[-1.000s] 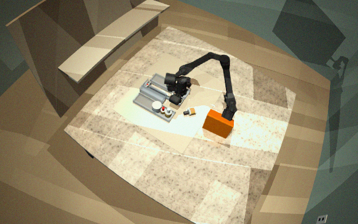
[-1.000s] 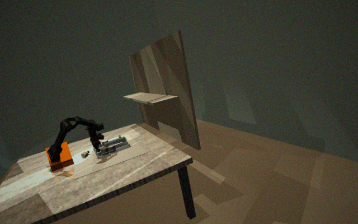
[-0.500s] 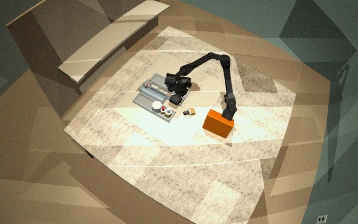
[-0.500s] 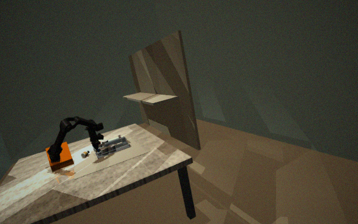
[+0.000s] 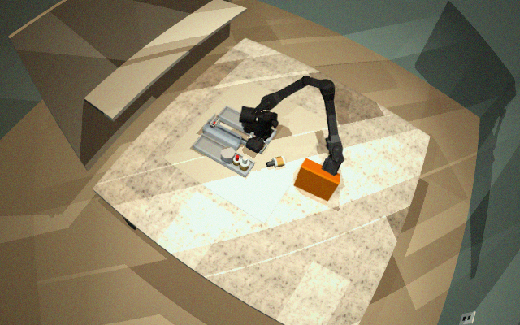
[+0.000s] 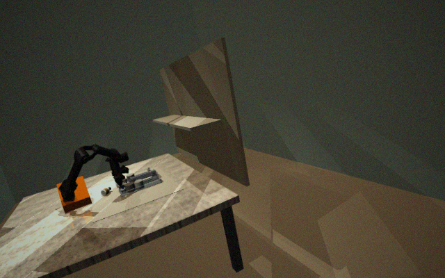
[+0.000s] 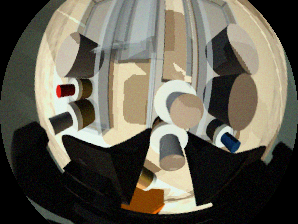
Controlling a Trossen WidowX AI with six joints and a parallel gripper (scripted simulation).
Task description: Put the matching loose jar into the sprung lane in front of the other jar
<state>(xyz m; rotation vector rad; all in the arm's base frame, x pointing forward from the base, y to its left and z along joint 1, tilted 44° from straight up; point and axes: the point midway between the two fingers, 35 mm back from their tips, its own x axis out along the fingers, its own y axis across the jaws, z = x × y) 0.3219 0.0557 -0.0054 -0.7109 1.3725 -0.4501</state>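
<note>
Right now my gripper tip is 130 mm to the right of the pale jar, 20 mm below it and 10 mm past it. The rest, counted from my gripper tip: grey lane rack (140 mm ahead, 40 mm to the left, 10 mm below).
</note>
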